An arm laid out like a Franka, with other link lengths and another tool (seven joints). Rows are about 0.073 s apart.
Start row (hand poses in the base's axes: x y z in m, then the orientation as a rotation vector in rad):
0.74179 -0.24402 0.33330 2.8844 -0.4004 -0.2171
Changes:
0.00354 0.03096 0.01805 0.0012 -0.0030 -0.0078
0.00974 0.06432 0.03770 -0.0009 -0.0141 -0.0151
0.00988 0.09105 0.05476 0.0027 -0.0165 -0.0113
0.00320 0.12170 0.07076 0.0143 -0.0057 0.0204
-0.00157 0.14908 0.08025 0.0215 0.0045 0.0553
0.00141 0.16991 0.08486 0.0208 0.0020 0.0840
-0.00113 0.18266 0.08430 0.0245 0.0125 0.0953
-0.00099 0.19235 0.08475 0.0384 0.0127 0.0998
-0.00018 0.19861 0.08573 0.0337 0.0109 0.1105
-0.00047 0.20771 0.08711 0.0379 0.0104 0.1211
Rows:
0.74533 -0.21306 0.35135 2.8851 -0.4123 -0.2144
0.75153 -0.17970 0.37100 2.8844 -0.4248 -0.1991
0.75167 -0.15297 0.38806 2.8890 -0.4198 -0.1960
0.74499 -0.12232 0.40406 2.9024 -0.3718 -0.2092
0.74022 -0.09494 0.41355 2.9111 -0.3189 -0.2199
0.74320 -0.07411 0.41816 2.9136 -0.2775 -0.2112
0.74066 -0.06136 0.41760 2.9157 -0.2590 -0.2253
0.74080 -0.05167 0.41805 2.9295 -0.2518 -0.2285
0.74161 -0.04541 0.41903 2.9261 -0.2367 -0.2228
0.74132 -0.03631 0.42041 2.9309 -0.2210 -0.2213

